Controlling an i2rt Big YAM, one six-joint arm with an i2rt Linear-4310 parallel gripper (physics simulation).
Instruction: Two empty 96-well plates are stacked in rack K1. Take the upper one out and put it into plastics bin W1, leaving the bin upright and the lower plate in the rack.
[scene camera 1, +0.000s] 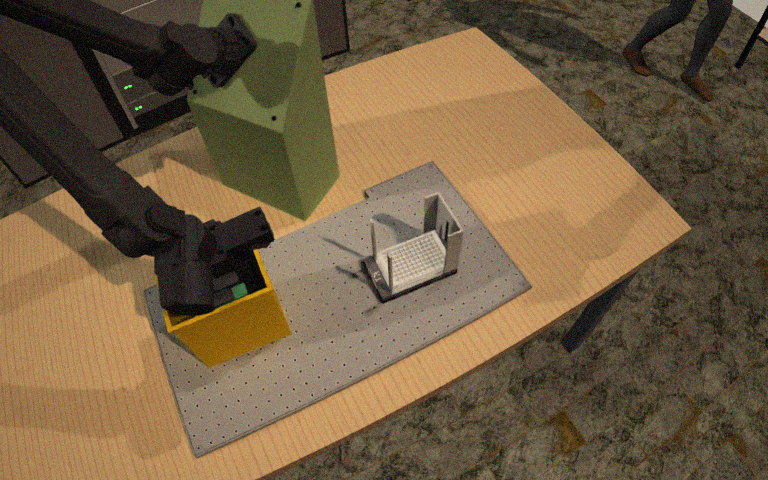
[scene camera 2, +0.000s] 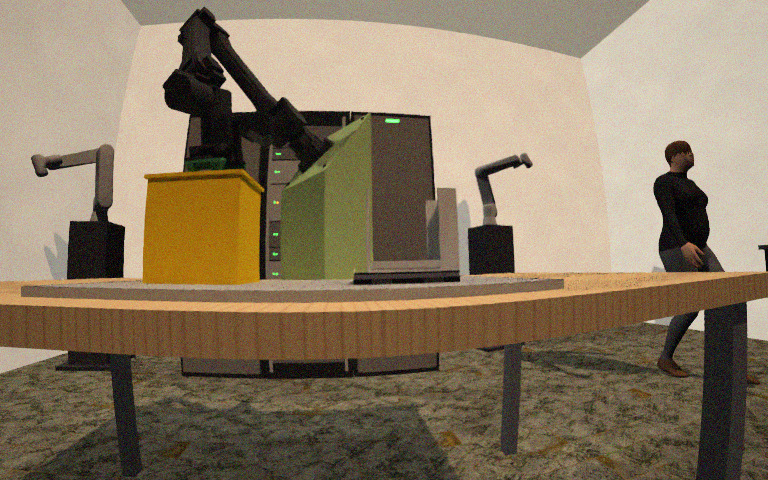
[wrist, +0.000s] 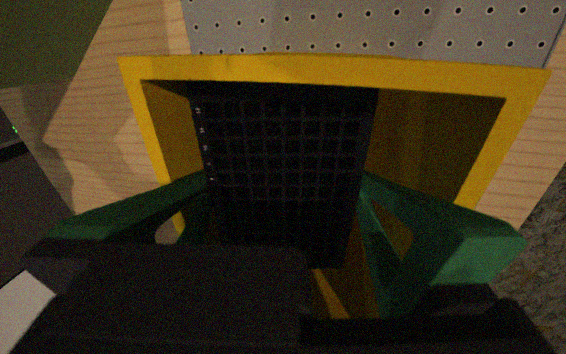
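Pixels of known places: gripper, between the fingertips: (scene camera 1: 227, 278) (wrist: 283, 177); arm's base, origin of its link: (scene camera 1: 227, 50) (scene camera 2: 316, 156).
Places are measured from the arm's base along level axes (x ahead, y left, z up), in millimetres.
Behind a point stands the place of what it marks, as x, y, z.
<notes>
My gripper (scene camera 1: 229, 283) @(291, -211, -203) (scene camera 2: 206, 164) (wrist: 283, 177) @(291, -211, -203) is shut on the upper plate (wrist: 285, 145) @(301, -186, -189), which looks dark in the wrist view. Its green fingers hold the plate by the two long sides, down inside the mouth of yellow bin W1 (scene camera 1: 243, 333) @(358, -242, -270) (scene camera 2: 201, 226) @(361, -229, -253) (wrist: 320, 67) @(324, -154, -164). The bin stands upright. The fingertips are below the rim in both scene views. The plate's underside and the bin floor are hidden. The lower plate (scene camera 1: 416, 260) @(416, 98, -311) lies in rack K1 (scene camera 1: 453, 249) @(469, 138, -249) (scene camera 2: 447, 226) @(469, 138, -261), level between its uprights.
The bin and rack stand on a grey perforated board (scene camera 1: 339, 350) @(457, -118, -344) (scene camera 2: 305, 291) @(532, -77, -345) (wrist: 325, 30) @(318, -134, -344) on the wooden table (scene camera 1: 509, 141) @(287, 512, -357) (scene camera 2: 283, 333) @(606, -103, -375). A tall green block (scene camera 1: 305, 152) @(152, 43, -187) (scene camera 2: 345, 226) @(148, 53, -221) stands behind, between bin and rack in the second scene view. A person (scene camera 2: 682, 209) is beyond the table.
</notes>
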